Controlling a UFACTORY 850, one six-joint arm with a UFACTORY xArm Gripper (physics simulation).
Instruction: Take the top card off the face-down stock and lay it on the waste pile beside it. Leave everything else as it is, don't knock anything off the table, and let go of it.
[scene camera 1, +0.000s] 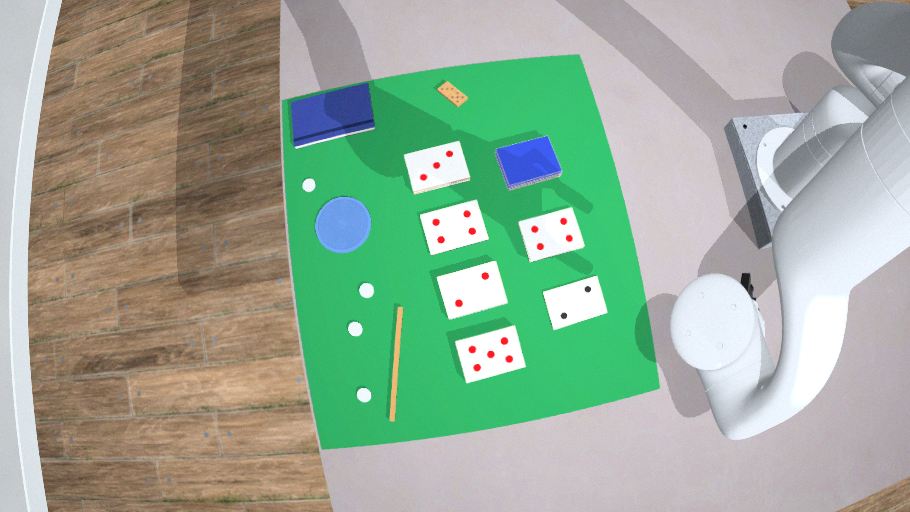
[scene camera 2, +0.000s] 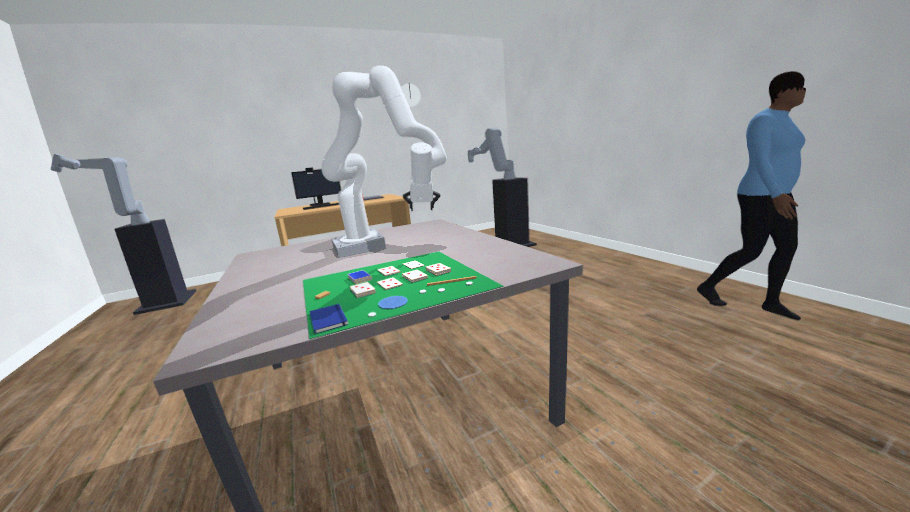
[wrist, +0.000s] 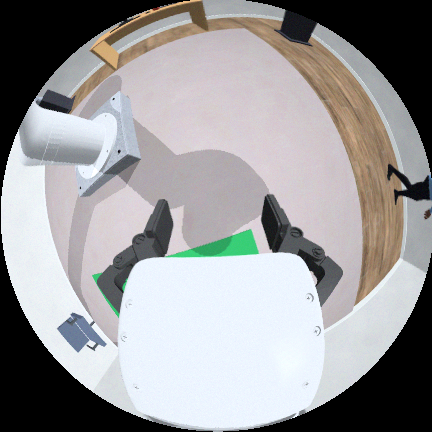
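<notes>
The face-down stock (scene camera 1: 528, 160) (scene camera 2: 359, 275) is a blue-backed stack at the mat's robot side. Beside it lie a face-up card with four red dots (scene camera 1: 551, 234) (scene camera 2: 388, 270) and, on another side, a face-up pile with three red dots (scene camera 1: 436, 166) (scene camera 2: 362, 289); no label shows which is the waste pile. My gripper (scene camera 2: 422, 207) (wrist: 215, 208) is open and empty, high above the table beyond the mat's robot-side edge, well away from the stock. In scene camera 1 the arm hides most of it. The stock does not show in the wrist view.
The green mat (scene camera 1: 598, 362) also holds more face-up cards, a card with two black dots (scene camera 1: 575, 302), a dark blue book-like box (scene camera 1: 332, 113), a domino (scene camera 1: 452, 93), a blue disc (scene camera 1: 343, 224), a thin stick (scene camera 1: 395, 364) and several white discs. A person (scene camera 2: 771, 152) is right of the table.
</notes>
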